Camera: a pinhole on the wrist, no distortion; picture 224 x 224 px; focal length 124.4 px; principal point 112.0 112.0 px. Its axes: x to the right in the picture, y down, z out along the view. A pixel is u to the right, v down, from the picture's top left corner.
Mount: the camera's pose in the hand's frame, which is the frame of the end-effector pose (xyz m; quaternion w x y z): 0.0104 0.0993 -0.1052 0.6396 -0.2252 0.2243 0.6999
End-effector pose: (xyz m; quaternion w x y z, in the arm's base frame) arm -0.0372 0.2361 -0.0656 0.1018 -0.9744 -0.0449 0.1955
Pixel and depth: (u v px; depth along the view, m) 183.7 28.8 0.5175
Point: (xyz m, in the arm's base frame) 0.2397 -0.3612 -0.4369
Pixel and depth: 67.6 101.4 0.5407
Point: -0.1443 0.0546 -0.5444
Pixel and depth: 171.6 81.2 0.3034
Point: 0.0233 -0.1406 -0.2197
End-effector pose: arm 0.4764 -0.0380 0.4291 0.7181 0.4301 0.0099 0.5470
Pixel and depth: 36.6 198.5 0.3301
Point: 0.4358 -0.3749 0.5876
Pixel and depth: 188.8 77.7 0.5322
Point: 0.0415 0.0038 0.9912
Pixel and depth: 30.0 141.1 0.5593
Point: 0.6054 -0.4619 0.8208
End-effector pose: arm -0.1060 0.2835 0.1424 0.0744 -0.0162 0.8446 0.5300
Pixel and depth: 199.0 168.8 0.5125
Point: 0.0956 0.6490 0.7416
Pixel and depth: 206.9 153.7 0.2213
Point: -0.0650 0.4116 0.4884
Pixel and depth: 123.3 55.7 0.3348
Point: -0.2744 0.5643 0.3625
